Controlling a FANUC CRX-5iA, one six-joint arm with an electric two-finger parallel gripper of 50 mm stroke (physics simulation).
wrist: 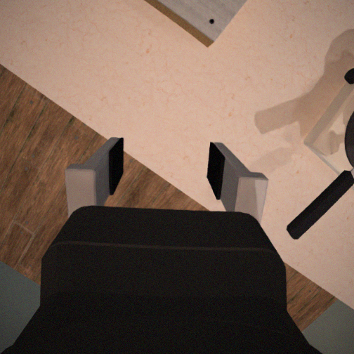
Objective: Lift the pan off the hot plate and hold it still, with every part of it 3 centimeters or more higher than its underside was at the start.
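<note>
The pan [351, 140] is cut off by the right edge of the wrist view; part of its dark body shows. Its straight black handle [321, 205] points down and to the left. The pan is over the pale hot plate [324, 129], of which one corner and part of the top show. Whether the pan touches the hot plate cannot be told from this view. My gripper [165, 157] is open with nothing between its fingers. It is to the left of the handle, with a wide gap between the right finger and the handle's end.
A grey board or block [207, 17] with a brown side and a small black dot lies at the top. A black knob-like part [350, 76] shows at the right edge. The pale speckled tabletop [165, 90] meets a brown wooden surface [45, 135] along a diagonal edge. Shadows fall near the hot plate.
</note>
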